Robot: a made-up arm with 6 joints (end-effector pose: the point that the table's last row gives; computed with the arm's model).
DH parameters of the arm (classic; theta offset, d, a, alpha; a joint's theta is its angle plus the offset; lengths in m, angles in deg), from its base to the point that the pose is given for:
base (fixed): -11 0.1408 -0.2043 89.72
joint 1: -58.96 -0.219 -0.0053 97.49
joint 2: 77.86 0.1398 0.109 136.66
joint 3: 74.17 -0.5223 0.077 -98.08
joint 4: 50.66 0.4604 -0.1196 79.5
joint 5: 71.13 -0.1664 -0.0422 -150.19
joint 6: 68.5 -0.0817 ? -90
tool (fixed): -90 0.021 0 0
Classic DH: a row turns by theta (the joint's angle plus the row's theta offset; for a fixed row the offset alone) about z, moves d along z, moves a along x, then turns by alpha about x.
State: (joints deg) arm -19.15 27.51 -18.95 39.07 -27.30 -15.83
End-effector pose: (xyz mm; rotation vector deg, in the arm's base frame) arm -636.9 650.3 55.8 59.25 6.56 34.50
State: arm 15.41 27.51 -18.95 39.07 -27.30 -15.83
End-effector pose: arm -496.8 621.7 -238.8 40.73 -20.94 49.89
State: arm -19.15 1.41 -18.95 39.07 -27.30 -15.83
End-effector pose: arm -667.0 621.9 148.9 79.91 -5.44 46.05
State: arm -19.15 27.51 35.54 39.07 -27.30 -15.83
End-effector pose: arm -413.0 708.9 340.4 87.86 -42.22 23.00
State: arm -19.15 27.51 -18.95 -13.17 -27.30 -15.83
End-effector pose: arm -640.0 757.4 200.2 48.10 -16.82 83.42
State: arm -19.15 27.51 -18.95 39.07 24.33 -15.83
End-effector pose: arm -700.1 649.1 121.8 19.43 -15.80 9.64
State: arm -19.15 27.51 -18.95 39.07 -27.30 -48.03
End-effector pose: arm -632.8 629.9 94.3 28.04 -3.15 33.72
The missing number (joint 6, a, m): -0.076
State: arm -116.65 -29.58 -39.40 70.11 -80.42 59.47
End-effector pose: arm -126.3 441.7 898.9 -81.86 -6.05 51.69
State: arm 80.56 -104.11 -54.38 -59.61 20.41 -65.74
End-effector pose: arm 243.5 86.3 -597.1 -57.20 70.45 -45.57
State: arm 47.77 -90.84 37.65 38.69 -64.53 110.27
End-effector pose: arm -514.8 -150.1 -267.1 41.67 -70.77 -43.32
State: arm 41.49 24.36 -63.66 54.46 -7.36 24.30
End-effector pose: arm -370.4 278.5 -571.0 27.66 -13.36 30.63
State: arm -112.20 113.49 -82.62 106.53 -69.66 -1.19
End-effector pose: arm 170.7 370.0 940.2 -76.36 108.08 -50.02
